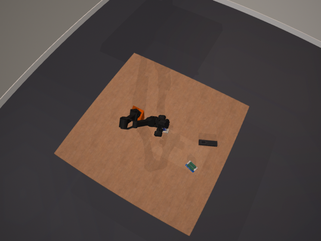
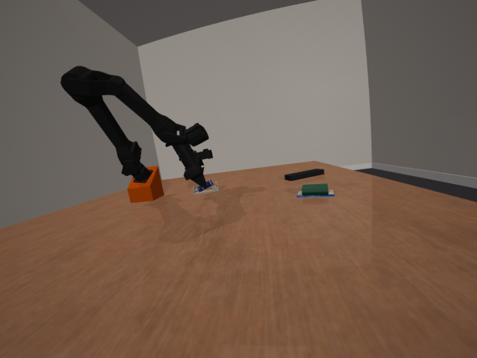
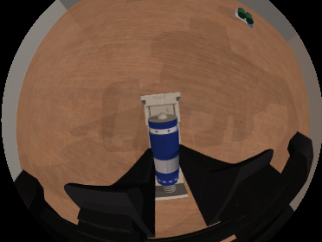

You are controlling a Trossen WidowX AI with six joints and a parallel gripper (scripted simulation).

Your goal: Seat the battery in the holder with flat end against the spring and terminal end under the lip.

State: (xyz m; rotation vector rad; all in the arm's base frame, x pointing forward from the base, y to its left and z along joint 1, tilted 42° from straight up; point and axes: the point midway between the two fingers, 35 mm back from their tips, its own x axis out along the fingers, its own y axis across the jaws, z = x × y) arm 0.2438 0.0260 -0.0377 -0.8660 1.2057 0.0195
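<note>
The battery is 10 mm above my gripper tip. The rest, counted from my gripper tip: black bar (370 mm ahead, 140 mm to the left); then white card (380 mm ahead, 110 mm to the right, 10 mm below).
</note>
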